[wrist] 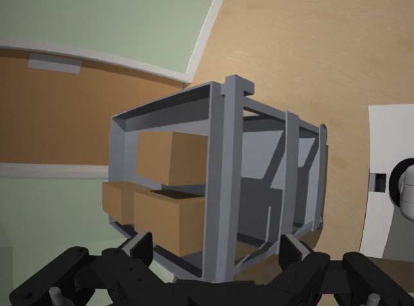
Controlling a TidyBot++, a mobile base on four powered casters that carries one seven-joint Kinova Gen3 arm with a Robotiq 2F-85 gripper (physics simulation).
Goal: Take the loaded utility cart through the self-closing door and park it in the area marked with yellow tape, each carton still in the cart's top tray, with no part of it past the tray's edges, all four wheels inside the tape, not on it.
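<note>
The grey utility cart [296,175] stands in the middle of the wrist view, its top tray [117,150] toward the left and its lower frame toward the right. Three brown cartons are in the tray: one [172,157] above, one [170,220] below it, and a smaller-looking one [117,201] at the left, which overlaps the tray's rim in the picture; I cannot tell if it passes the edge. My gripper [215,248] is open, with the cart's near end bar [230,175] showing between its fingertips, beyond them. The brown door [50,115] is at the left. The yellow tape does not show.
Green walls [110,22] with white trim [115,60] flank the door, and a grey plate [55,64] is on the door. Wood-look floor [310,55] runs along the cart's top and right sides. The robot's white base [385,130] is at the right edge.
</note>
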